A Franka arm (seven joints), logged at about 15 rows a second.
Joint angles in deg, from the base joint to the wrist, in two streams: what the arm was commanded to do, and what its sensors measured. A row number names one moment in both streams.
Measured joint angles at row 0:
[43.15 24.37 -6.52 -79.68 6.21 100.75 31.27]
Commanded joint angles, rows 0 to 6:
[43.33 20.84 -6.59 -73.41 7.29 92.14 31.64]
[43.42 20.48 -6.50 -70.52 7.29 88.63 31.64]
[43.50 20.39 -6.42 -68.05 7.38 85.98 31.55]
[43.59 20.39 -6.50 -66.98 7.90 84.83 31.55]
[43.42 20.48 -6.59 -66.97 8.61 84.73 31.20]
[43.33 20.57 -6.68 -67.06 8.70 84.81 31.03]
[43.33 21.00 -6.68 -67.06 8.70 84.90 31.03]
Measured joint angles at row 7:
[43.30 18.76 -6.27 -68.78 7.36 85.68 31.26]
